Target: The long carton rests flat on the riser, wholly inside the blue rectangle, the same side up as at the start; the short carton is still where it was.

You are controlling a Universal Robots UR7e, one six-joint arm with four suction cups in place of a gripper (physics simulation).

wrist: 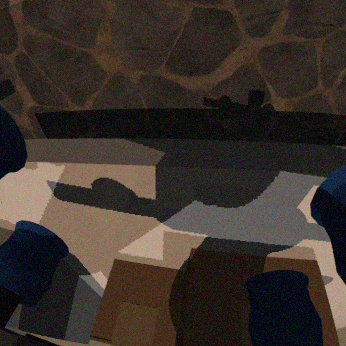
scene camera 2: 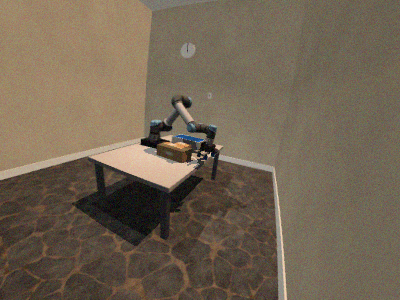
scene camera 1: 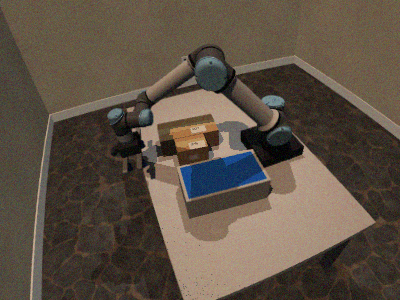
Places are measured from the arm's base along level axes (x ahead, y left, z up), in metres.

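Where they show: hand, its tool point: [wrist: 157, 229] [scene camera 2: 205, 156] [scene camera 1: 136, 157]; arm's base, origin of its link: [scene camera 2: 154, 140].
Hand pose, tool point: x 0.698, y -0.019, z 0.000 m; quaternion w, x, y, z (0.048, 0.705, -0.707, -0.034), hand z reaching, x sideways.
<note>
Each offset is from my tool point to the centre of the thing. Level surfaces: height alone.
The long brown carton @(dz -0.007, dx -0.284, dy -0.112 m) [scene camera 1: 182, 131] [scene camera 2: 172, 151] [wrist: 220, 300] lies on the table. The short brown carton @(dz -0.007, dx -0.283, dy +0.017 m) [scene camera 1: 185, 145] [wrist: 130, 292] lies close beside it, between it and the riser; in scene camera 2 it is mostly hidden. Both show pale labels in scene camera 1. The grey riser @(dz +0.001, dx -0.377, dy +0.268 m) [scene camera 1: 230, 198] [wrist: 52, 305] stands beside them, with the blue rectangle @(dz +0.060, dx -0.377, dy +0.268 m) [scene camera 1: 225, 172] [scene camera 2: 189, 137] on top and no carton on it. My gripper [scene camera 1: 134, 161] [scene camera 2: 205, 153] is open, with nothing on its cups. It hangs at the table's edge, beyond the cartons' ends and apart from them.
The pale table @(dz -0.059 m) [scene camera 1: 280, 220] [scene camera 2: 130, 162] carries the cartons, the riser and the arm's black base [scene camera 1: 287, 152]. The table's edge runs near the gripper, with dark stone floor [scene camera 1: 95, 220] [wrist: 145, 40] beyond it. Arm shadows fall on the table.
</note>
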